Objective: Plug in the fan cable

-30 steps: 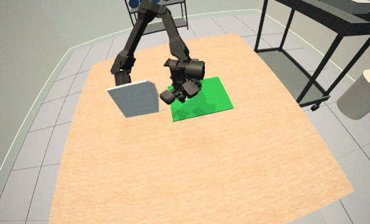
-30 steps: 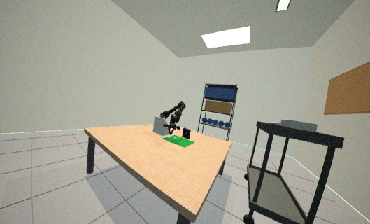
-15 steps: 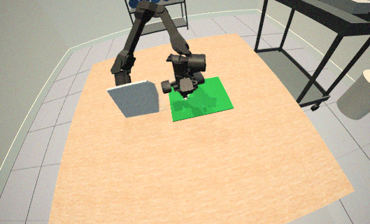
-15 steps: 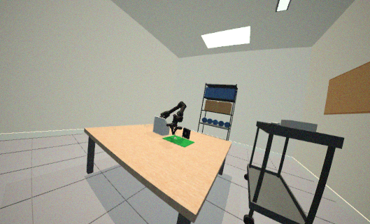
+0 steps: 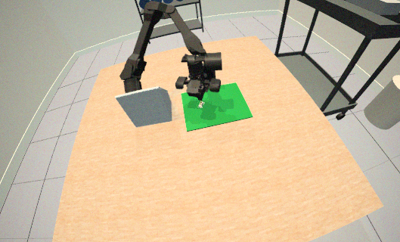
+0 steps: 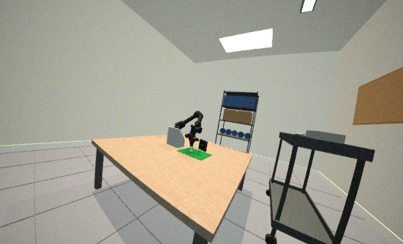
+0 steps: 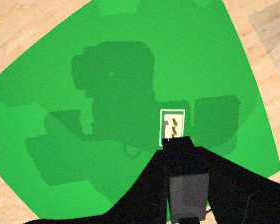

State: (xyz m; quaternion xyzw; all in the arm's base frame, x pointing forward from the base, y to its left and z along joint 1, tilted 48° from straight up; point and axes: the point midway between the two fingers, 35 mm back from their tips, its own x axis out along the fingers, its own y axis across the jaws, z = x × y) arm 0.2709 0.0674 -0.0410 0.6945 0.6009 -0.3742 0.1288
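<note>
The dark fan plug is 1 cm to the left of my gripper tip and 1 cm above it. The rest, counted from my gripper tip: green board: 6 cm ahead, 8 cm below; four-pin fan header: 1 cm to the left, 6 cm below; black square fan: 4 cm ahead, 17 cm to the left.
</note>
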